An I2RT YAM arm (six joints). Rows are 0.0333 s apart.
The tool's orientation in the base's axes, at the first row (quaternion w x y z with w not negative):
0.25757 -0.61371 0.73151 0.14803
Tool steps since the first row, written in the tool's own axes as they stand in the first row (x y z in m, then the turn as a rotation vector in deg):
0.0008 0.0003 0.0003 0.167 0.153 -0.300
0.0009 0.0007 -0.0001 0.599 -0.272 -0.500
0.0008 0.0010 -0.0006 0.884 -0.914 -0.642
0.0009 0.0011 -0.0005 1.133 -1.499 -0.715
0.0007 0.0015 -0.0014 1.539 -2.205 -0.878
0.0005 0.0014 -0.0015 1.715 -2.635 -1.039
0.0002 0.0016 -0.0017 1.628 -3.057 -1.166
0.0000 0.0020 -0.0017 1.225 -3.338 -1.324
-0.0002 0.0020 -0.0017 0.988 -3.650 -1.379
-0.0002 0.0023 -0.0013 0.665 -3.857 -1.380
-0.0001 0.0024 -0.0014 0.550 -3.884 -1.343
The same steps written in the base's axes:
-0.0003 -0.0004 -0.0007 -0.227 -0.266 0.139
-0.0008 -0.0007 -0.0005 0.099 -0.814 0.104
-0.0012 -0.0008 -0.0001 0.664 -1.254 0.126
-0.0013 -0.0008 -0.0002 1.191 -1.616 0.105
-0.0018 -0.0010 0.0006 1.801 -2.180 0.083
-0.0017 -0.0009 0.0008 2.168 -2.497 0.160
-0.0019 -0.0007 0.0011 2.565 -2.579 0.355
-0.0023 -0.0005 0.0012 2.854 -2.389 0.738
-0.0023 -0.0003 0.0013 3.174 -2.287 0.947
-0.0025 -0.0001 0.0010 3.412 -2.064 1.149
-0.0026 -0.0002 0.0010 3.459 -1.955 1.186

